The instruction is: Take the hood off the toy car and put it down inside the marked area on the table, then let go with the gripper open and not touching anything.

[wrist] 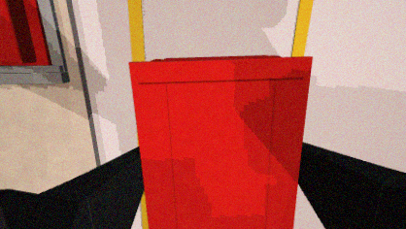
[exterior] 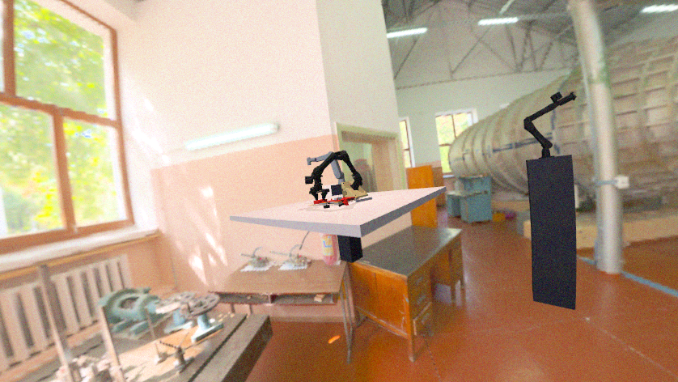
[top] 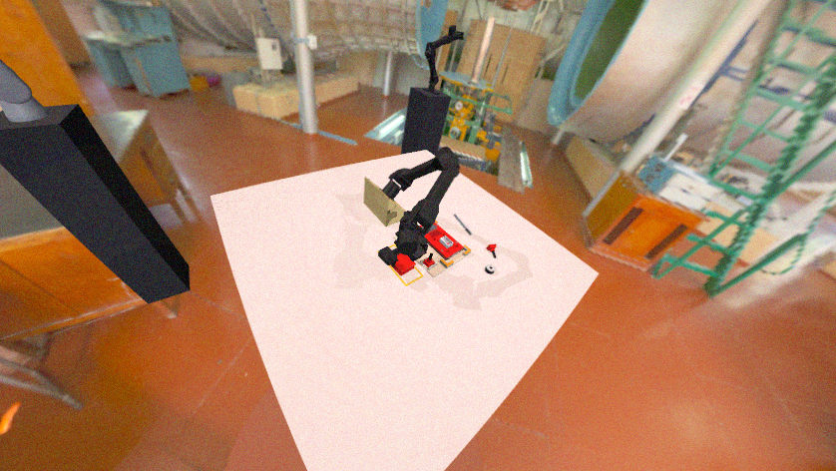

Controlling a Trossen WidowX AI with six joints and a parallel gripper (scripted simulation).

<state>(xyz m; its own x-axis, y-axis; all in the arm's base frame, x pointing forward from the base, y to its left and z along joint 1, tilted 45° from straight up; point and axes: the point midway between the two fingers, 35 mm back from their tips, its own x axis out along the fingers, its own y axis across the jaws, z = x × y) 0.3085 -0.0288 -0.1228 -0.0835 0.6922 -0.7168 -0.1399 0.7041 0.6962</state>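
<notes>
Now: the red hood 10 mm above my gripper tip. The rest, counted from my gripper tip: thin grey rod: 400 mm to the left, 70 mm behind; white wheel: 310 mm to the left, 190 mm ahead.
</notes>
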